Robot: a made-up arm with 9 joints. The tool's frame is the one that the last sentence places.
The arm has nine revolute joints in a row. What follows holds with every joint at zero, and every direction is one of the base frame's. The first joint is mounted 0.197 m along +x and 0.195 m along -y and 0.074 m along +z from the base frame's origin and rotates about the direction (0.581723, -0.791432, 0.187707). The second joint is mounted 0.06 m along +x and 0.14 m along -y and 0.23 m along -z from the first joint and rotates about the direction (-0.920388, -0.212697, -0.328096). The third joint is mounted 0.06 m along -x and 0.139 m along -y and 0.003 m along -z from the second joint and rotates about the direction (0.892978, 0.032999, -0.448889). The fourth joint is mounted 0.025 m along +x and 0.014 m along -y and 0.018 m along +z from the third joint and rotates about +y. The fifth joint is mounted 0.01 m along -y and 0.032 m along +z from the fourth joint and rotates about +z. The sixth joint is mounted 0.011 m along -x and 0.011 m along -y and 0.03 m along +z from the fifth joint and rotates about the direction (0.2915, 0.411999, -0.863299). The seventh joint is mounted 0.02 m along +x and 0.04 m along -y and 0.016 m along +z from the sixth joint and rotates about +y. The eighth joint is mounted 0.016 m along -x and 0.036 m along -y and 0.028 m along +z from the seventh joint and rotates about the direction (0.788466, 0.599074, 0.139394). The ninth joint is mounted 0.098 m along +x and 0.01 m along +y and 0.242 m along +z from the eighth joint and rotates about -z. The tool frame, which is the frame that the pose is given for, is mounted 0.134 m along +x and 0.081 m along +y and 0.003 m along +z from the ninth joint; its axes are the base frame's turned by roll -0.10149, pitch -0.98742 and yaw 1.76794 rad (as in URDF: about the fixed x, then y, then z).
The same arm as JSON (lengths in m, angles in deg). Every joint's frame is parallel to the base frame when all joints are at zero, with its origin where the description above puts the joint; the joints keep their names.
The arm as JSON. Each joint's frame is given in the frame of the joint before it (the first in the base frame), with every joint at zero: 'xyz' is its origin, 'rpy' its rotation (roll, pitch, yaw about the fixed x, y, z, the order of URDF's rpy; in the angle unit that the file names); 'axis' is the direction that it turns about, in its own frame. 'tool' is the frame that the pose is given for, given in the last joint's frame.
{"units": {"length": "m", "angle": "deg"}, "joints": [{"name": "joint 1", "type": "revolute", "origin": {"xyz": [0.197, -0.195, 0.074], "rpy": [0.0, 0.0, 0.0]}, "axis": [0.581723, -0.791432, 0.187707]}, {"name": "joint 2", "type": "revolute", "origin": {"xyz": [0.06, -0.14, -0.23], "rpy": [0.0, 0.0, 0.0]}, "axis": [-0.920388, -0.212697, -0.328096]}, {"name": "joint 3", "type": "revolute", "origin": {"xyz": [-0.06, -0.139, -0.003], "rpy": [0.0, 0.0, 0.0]}, "axis": [0.892978, 0.032999, -0.448889]}, {"name": "joint 4", "type": "revolute", "origin": {"xyz": [0.025, -0.014, 0.018], "rpy": [0.0, 0.0, 0.0]}, "axis": "+y"}, {"name": "joint 5", "type": "revolute", "origin": {"xyz": [0.0, -0.01, 0.032], "rpy": [0.0, 0.0, 0.0]}, "axis": "+z"}, {"name": "joint 6", "type": "revolute", "origin": {"xyz": [-0.011, -0.011, 0.03], "rpy": [0.0, 0.0, 0.0]}, "axis": [0.2915, 0.411999, -0.863299]}, {"name": "joint 7", "type": "revolute", "origin": {"xyz": [0.02, -0.04, 0.016], "rpy": [0.0, 0.0, 0.0]}, "axis": "+y"}, {"name": "joint 8", "type": "revolute", "origin": {"xyz": [-0.016, -0.036, 0.028], "rpy": [0.0, 0.0, 0.0]}, "axis": [0.788466, 0.599074, 0.139394]}, {"name": "joint 9", "type": "revolute", "origin": {"xyz": [0.098, 0.01, 0.242], "rpy": [0.0, 0.0, 0.0]}, "axis": "-z"}], "tool": {"origin": {"xyz": [0.134, 0.081, 0.003], "rpy": [-5.81, -56.57, 101.3]}}}
